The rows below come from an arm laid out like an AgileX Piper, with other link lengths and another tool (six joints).
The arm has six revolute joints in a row. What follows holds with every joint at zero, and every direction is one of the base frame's. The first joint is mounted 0.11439 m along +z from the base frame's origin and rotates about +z. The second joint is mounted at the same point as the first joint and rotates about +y. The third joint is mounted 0.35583 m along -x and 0.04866 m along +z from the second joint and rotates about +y. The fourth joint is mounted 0.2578 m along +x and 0.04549 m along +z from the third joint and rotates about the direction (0.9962, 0, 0.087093). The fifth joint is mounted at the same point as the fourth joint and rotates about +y. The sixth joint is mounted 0.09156 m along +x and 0.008 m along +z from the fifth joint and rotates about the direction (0.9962, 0, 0.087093). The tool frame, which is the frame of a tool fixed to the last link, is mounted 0.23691 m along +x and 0.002 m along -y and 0.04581 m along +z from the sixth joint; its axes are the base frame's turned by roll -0.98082, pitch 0.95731 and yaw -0.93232 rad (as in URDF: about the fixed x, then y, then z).
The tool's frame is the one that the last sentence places.
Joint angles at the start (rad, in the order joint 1, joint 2, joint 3, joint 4, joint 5, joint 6):
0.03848, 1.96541, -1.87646, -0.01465, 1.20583, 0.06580
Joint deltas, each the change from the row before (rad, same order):
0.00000, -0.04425, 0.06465, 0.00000, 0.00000, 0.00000
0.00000, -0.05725, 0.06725, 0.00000, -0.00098, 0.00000
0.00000, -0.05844, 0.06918, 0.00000, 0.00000, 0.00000
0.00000, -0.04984, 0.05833, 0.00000, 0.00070, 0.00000
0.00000, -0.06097, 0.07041, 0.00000, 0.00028, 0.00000
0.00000, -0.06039, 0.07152, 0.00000, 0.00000, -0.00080
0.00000, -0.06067, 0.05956, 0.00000, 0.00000, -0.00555
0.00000, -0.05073, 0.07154, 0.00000, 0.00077, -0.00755
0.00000, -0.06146, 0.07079, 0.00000, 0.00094, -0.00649
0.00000, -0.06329, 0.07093, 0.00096, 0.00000, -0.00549
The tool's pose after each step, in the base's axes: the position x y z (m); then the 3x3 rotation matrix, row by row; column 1 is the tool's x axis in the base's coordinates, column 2 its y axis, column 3 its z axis. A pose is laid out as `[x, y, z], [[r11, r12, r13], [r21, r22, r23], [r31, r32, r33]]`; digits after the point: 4 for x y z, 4 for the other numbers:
[0.5639, 0.0137, 0.1448], [[-0.7146, -0.4318, 0.5503], [-0.4418, 0.8886, 0.1234], [-0.5423, -0.1550, -0.8258]]
[0.5429, 0.0128, 0.1501], [[-0.7195, -0.4332, 0.5429], [-0.4420, 0.8885, 0.1231], [-0.5357, -0.1514, -0.8307]]
[0.5204, 0.0120, 0.1540], [[-0.7252, -0.4348, 0.5339], [-0.4422, 0.8884, 0.1228], [-0.5277, -0.1471, -0.8366]]
[0.5009, 0.0112, 0.1567], [[-0.7300, -0.4361, 0.5262], [-0.4424, 0.8884, 0.1225], [-0.5209, -0.1434, -0.8415]]
[0.4770, 0.0103, 0.1593], [[-0.7350, -0.4375, 0.5180], [-0.4426, 0.8884, 0.1222], [-0.5136, -0.1395, -0.8466]]
[0.4525, 0.0094, 0.1600], [[-0.7404, -0.4397, 0.5085], [-0.4435, 0.8879, 0.1220], [-0.5051, -0.1352, -0.8524]]
[0.4314, 0.0087, 0.1641], [[-0.7374, -0.4442, 0.5088], [-0.4482, 0.8854, 0.1234], [-0.5052, -0.1371, -0.8520]]
[0.4066, 0.0079, 0.1582], [[-0.7449, -0.4535, 0.4893], [-0.4551, 0.8817, 0.1245], [-0.4879, -0.1300, -0.8632]]
[0.3814, 0.0071, 0.1558], [[-0.7470, -0.4603, 0.4797], [-0.4607, 0.8786, 0.1257], [-0.4793, -0.1271, -0.8684]]
[0.3562, 0.0066, 0.1529], [[-0.7483, -0.4659, 0.4723], [-0.4650, 0.8761, 0.1275], [-0.4732, -0.1242, -0.8722]]

